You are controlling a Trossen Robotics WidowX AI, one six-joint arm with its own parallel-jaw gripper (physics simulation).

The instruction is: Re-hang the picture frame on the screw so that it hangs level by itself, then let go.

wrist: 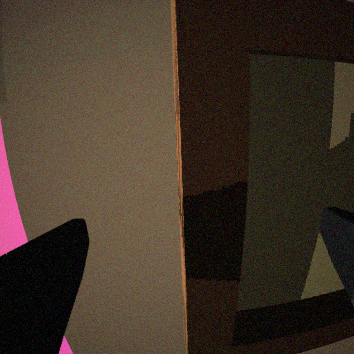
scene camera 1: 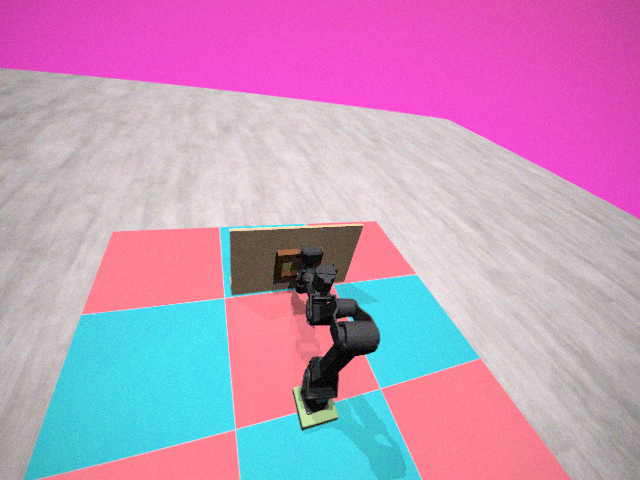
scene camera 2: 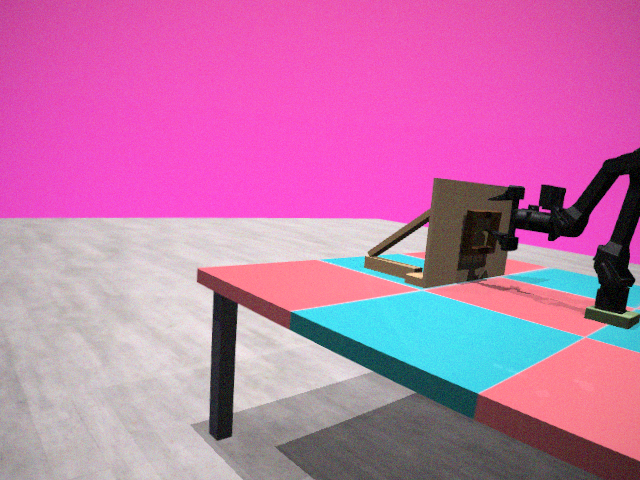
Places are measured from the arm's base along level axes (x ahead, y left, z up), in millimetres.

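Pixels of known places: gripper, fingertip midpoint: point(wrist: 208, 226) point(scene camera 1: 301, 254) point(scene camera 2: 486, 214); arm's base, origin of the base link: point(scene camera 1: 314, 399) point(scene camera 2: 610, 309).
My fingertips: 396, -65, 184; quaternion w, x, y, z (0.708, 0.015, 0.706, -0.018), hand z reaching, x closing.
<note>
Ahead of a thing's pixels: the offset from my fingertips to its top centre, as dx, dy, dz. "spot": to the spot under its first point.
A brown picture frame @(+11, +2, +11) point(scene camera 1: 286, 252) point(scene camera 2: 467, 235) hangs flat against the upright tan board @(spot: +36, +146, -27) point(scene camera 1: 256, 257) point(scene camera 2: 447, 214) at the back of the table, and it looks about level. The screw is hidden behind it. My gripper point(scene camera 1: 300, 267) point(scene camera 2: 509, 218) point(wrist: 208, 226) is open wide, with one finger on each side of the frame's right bar @(spot: -9, -32, +0) point(wrist: 211, 140) and neither touching it. In the wrist view the bar runs upright between the two dark fingertips, with bare board point(wrist: 88, 123) to its left.
The board stands on a table of red and cyan squares point(scene camera 1: 166, 362) point(scene camera 2: 413, 333), propped from behind by a slanted wooden brace point(scene camera 2: 399, 235). My arm's base sits on a green plate point(scene camera 1: 315, 413). The table's near edge and a dark leg point(scene camera 2: 223, 367) show in scene camera 2.
</note>
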